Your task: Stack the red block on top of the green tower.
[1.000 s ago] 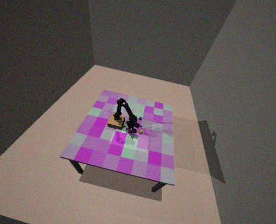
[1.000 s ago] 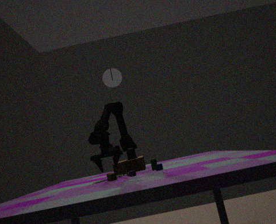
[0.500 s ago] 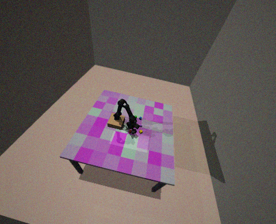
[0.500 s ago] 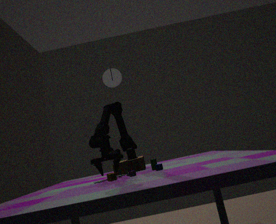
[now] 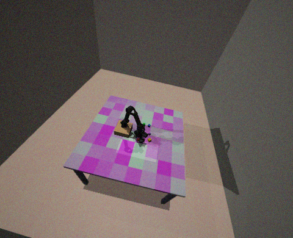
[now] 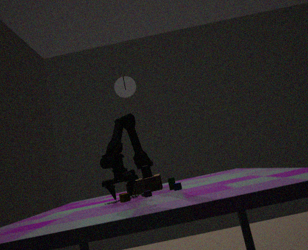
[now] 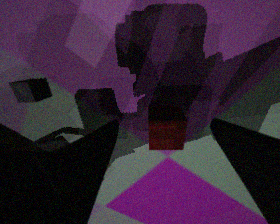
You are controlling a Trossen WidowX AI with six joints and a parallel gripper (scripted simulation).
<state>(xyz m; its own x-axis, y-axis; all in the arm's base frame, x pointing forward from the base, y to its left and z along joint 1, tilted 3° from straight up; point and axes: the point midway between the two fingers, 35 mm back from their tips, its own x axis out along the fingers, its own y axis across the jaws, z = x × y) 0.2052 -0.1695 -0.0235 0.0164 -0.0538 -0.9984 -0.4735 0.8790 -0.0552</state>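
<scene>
Right now my gripper tip is 10 mm below the red block. From my gripper tip the other things lie so: blue block: 250 mm to the left, 150 mm ahead, 10 mm above; yellow block: 140 mm ahead, 10 mm above.
</scene>
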